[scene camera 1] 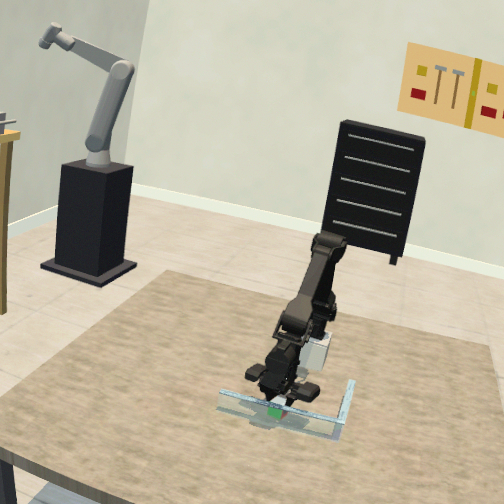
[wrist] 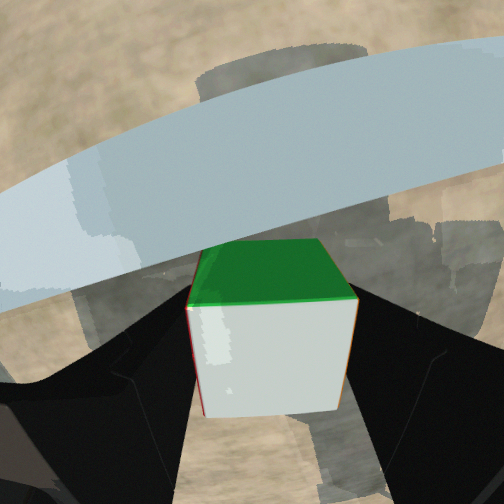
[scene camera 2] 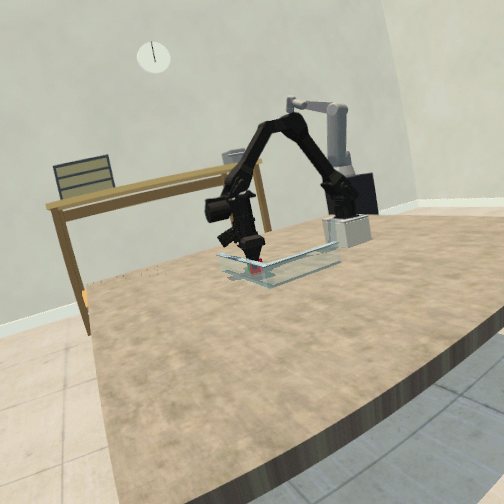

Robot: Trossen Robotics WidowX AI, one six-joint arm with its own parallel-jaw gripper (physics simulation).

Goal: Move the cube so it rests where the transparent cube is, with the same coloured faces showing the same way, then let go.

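Observation:
The cube (wrist: 271, 325) shows a green face above and a white face toward the wrist camera, with a thin red edge on its left. It sits between my gripper's two dark fingers (wrist: 270, 400), which press against its sides. In scene camera 1 the cube (scene camera 1: 273, 410) is a small green patch under the gripper (scene camera 1: 277, 398), low on the table beside the pale glassy L-shaped wall (scene camera 1: 335, 412). In scene camera 2 the cube (scene camera 2: 256, 264) shows red under the gripper (scene camera 2: 253, 255). I cannot make out a separate transparent cube.
The pale wall (wrist: 250, 190) runs just behind the cube in the wrist view. A second grey arm on a black pedestal (scene camera 1: 92, 210) stands off the table, far left. A black slatted panel (scene camera 1: 375, 190) stands behind the table. A wooden table (scene camera 2: 150, 195) is beyond.

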